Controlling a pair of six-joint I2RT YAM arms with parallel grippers.
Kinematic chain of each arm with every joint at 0, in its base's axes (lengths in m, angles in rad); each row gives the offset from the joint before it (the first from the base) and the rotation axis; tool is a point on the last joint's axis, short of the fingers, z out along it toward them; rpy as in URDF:
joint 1: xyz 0 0 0.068 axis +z
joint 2: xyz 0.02 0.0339 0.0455 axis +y
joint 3: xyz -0.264 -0.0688 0 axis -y
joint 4: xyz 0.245 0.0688 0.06 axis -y
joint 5: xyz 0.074 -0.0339 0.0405 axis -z
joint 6: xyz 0.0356 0 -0.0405 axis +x
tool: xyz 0 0 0 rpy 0 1.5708 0
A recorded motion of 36 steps. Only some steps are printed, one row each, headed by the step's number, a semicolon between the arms.
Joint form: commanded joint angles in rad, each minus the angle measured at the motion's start. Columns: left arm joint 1, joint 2, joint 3, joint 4, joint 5, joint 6; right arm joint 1, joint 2, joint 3, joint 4, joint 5, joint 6.
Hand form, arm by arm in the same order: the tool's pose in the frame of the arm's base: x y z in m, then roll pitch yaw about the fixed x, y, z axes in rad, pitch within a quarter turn. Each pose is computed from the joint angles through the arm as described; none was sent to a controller.
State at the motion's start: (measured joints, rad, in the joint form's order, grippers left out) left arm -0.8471 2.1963 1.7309 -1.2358 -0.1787 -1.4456; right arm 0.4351 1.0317 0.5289 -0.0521 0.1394 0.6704
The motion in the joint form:
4: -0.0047 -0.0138 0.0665 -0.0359 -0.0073 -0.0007; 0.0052 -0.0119 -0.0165 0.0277 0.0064 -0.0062
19: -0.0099 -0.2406 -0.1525 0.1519 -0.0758 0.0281; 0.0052 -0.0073 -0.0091 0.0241 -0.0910 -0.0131
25: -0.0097 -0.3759 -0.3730 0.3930 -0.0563 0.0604; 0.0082 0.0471 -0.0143 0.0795 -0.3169 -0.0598
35: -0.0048 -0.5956 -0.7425 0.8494 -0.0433 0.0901; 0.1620 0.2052 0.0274 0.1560 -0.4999 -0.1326
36: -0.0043 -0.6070 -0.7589 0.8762 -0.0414 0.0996; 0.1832 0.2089 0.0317 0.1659 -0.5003 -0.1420
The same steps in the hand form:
4: 0.2762 -0.3056 0.1846 3.0316 0.1730 -2.5647; 0.2005 0.0888 0.2164 2.3853 0.8097 2.4970
19: 0.2561 -0.2820 0.2159 -3.0691 0.2672 -2.5573; 0.2004 0.0925 0.2175 2.3565 0.7712 2.5639
25: 0.2418 -0.2664 0.2089 -2.9149 0.2726 -2.5505; 0.2034 0.1035 0.2101 2.2971 0.7106 2.7450
35: 0.2178 -0.2370 0.1943 -2.6036 0.3010 -2.4889; 0.2010 0.1518 0.1969 2.2800 0.6705 3.0804
36: 0.2169 -0.2358 0.1944 -2.5833 0.3059 -2.4911; 0.1990 0.1570 0.1983 2.2764 0.6859 3.1045

